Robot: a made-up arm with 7 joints.
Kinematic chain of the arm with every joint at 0, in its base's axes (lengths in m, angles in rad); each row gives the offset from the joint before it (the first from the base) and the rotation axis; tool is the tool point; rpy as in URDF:
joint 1: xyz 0 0 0.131 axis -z
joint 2: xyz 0 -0.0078 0.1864 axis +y
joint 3: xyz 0 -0.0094 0.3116 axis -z
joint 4: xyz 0 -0.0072 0.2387 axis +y
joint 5: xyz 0 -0.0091 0.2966 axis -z
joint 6: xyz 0 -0.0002 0.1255 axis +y
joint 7: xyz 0 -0.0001 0.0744 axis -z
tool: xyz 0 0 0 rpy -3.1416 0 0
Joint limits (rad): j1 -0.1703..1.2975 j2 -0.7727..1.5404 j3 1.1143..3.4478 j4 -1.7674..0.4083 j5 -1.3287..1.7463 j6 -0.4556..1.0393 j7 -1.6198..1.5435
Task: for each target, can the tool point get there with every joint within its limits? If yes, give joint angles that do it. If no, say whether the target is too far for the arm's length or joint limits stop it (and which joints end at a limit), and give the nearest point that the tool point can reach.
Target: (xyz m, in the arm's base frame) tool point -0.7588 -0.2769 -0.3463
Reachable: no: joint limits stop it (at a limit: joint 1, joint 2, joint 3, joint 4, joint 6) | nearest point -0.0438 -0.4819 -0.1196 | short by 0.778 m
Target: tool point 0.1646 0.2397 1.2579
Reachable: yes | joints 0.7190 -0.0206 1.6051 -0.6739 1.0071 0.1390 -1.0395
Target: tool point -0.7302 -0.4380 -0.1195
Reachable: no: joint limits stop it (at a limit: joint 1, joint 2, joint 3, joint 4, joint 5, joint 6) | nearest point -0.0587 -0.5236 -0.0870 | short by 0.678 m
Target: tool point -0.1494 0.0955 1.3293
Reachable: yes | joints 0.3650 -0.3369 2.9355 -0.3372 -0.0270 -0.2024 -1.3202
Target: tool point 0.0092 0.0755 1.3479
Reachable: yes | joints 0.8822 -0.1316 2.8799 -0.2295 1.1950 0.4781 0.5410
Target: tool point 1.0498 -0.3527 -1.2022
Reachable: no: too far | nearest point 0.6822 -0.2292 -0.1329 | short by 1.137 m
